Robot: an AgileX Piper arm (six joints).
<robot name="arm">
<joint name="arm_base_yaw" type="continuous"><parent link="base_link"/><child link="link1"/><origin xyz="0 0 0.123" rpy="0 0 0"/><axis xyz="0 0 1"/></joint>
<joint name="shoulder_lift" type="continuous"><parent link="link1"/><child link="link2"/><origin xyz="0 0 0" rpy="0 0 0"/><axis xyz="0 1 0"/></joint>
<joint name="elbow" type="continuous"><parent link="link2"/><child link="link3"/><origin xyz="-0.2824 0 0.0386" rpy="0 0 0"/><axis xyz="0 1 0"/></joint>
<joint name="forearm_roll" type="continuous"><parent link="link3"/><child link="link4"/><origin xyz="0.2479 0 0.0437" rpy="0 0 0"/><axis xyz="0.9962 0 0.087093"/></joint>
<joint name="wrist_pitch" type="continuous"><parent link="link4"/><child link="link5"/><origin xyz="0 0 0" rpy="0 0 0"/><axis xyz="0 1 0"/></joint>
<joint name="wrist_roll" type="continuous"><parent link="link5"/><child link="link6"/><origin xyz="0.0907 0 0.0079" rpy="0 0 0"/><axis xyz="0.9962 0 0.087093"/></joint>
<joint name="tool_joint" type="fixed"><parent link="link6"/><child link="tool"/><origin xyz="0 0 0" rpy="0 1.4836 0"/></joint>
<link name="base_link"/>
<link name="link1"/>
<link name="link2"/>
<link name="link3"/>
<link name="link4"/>
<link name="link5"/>
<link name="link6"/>
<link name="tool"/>
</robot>
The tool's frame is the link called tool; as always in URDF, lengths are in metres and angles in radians. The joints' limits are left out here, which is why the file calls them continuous.
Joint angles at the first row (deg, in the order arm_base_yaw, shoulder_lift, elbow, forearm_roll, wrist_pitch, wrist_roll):
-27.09, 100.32, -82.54, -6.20, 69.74, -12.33
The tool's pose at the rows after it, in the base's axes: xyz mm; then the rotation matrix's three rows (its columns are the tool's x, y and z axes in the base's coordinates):
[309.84 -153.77 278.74], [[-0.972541 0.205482 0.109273], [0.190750 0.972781 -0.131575], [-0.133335 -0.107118 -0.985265]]
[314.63 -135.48 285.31], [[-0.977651 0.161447 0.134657], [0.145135 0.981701 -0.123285], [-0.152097 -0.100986 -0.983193]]
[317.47 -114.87 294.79], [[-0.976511 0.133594 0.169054], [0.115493 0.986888 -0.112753], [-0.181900 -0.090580 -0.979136]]
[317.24 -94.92 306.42], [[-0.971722 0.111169 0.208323], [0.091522 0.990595 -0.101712], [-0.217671 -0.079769 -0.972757]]
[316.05 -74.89 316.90], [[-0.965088 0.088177 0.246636], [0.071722 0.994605 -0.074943], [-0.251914 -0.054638 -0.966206]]
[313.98 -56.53 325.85], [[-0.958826 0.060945 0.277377], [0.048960 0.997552 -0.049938], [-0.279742 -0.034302 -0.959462]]
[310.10 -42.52 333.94], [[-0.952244 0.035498 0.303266], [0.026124 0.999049 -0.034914], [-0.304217 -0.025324 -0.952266]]
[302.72 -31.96 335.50], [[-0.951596 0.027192 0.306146], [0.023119 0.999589 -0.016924], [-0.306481 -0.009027 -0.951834]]
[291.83 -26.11 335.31], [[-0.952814 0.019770 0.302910], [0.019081 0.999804 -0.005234], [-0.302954 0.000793 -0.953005]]
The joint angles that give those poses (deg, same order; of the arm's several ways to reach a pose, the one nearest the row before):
-25.31, 98.84, -82.54, -4.41, 69.80, -12.59
-22.34, 97.73, -82.54, -3.84, 69.95, -12.44
-19.10, 96.12, -82.54, -3.12, 70.09, -11.10
-16.02, 94.11, -82.54, -2.45, 70.23, -9.56
-13.05, 92.26, -82.54, -1.05, 70.37, -8.16
-10.21, 90.65, -82.54, 0.00, 70.51, -6.99
-7.93, 89.06, -82.40, 0.44, 70.57, -6.20
-6.32, 87.31, -80.79, 1.02, 70.65, -5.03
-5.54, 85.07, -78.36, 1.46, 70.70, -4.67

